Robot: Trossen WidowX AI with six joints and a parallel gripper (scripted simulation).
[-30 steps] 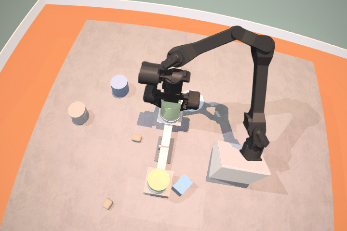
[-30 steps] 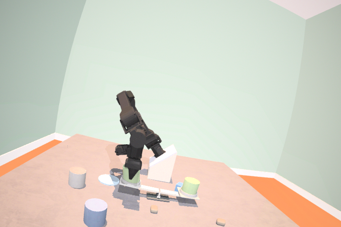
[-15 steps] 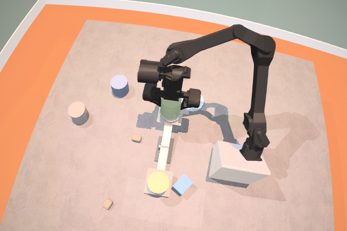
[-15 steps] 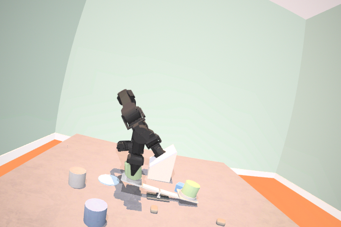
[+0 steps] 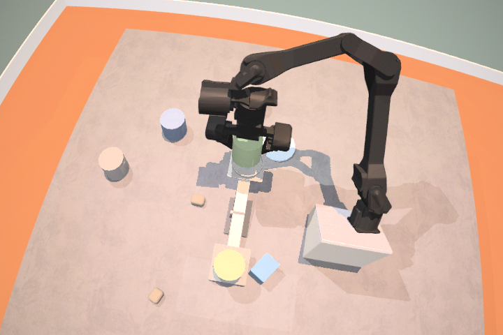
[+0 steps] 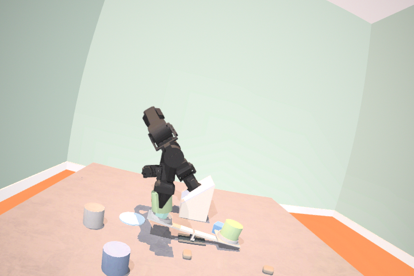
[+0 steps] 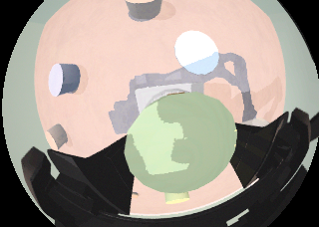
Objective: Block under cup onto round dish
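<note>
My gripper tip is 1 cm to the right of the pale green block and 4 cm above it. From my gripper tip the other things lie so: blue block (5 cm behind, 27 cm to the left, 10 cm below); then lilac-blue cylinder (22 cm ahead, 12 cm to the right, 9 cm below); then round light blue dish (10 cm behind, 9 cm to the right, 12 cm below).
</note>
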